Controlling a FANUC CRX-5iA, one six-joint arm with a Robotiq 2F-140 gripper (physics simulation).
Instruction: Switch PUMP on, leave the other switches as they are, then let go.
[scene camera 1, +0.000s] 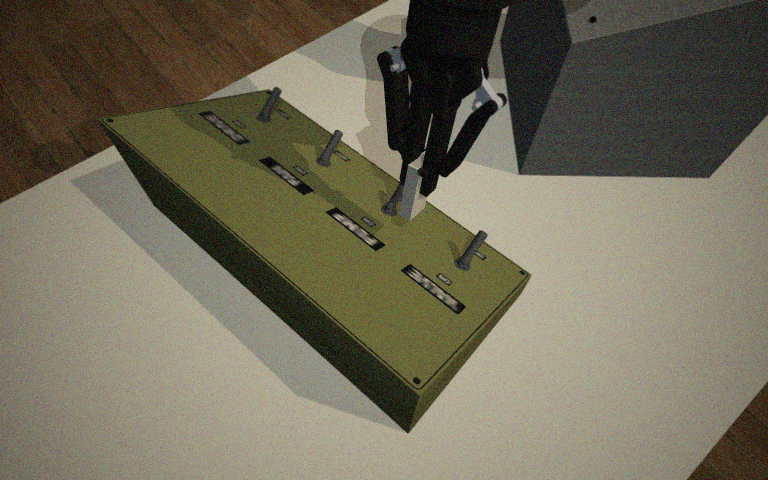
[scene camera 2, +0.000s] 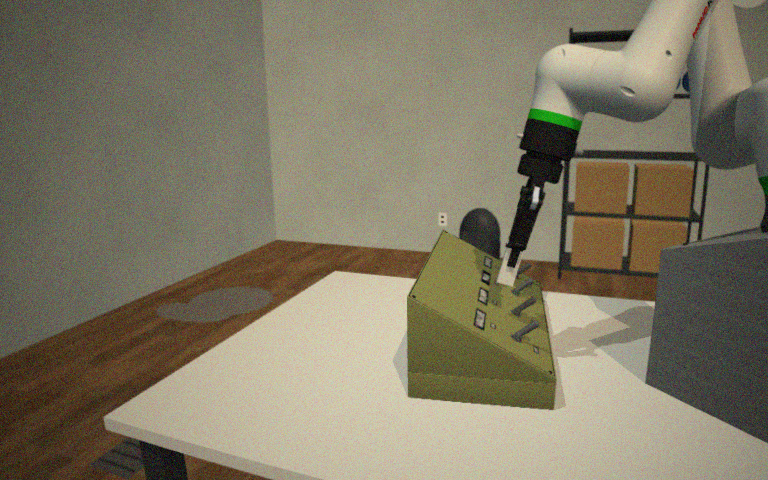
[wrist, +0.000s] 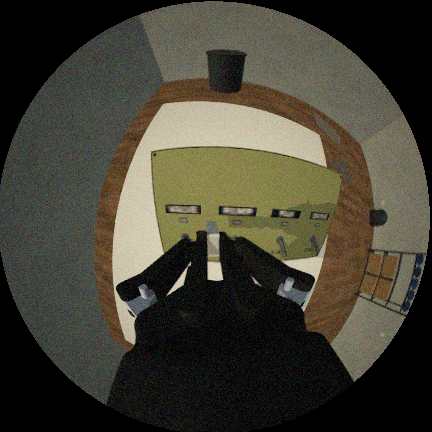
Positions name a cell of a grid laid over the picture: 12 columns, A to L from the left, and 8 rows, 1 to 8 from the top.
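Observation:
My gripper (scene camera 1: G4), (scene camera 2: H5), (wrist: F5), in sight. Olive sloped switch panel (scene camera 1: G6), (scene camera 2: H6), (wrist: H4), likewise.

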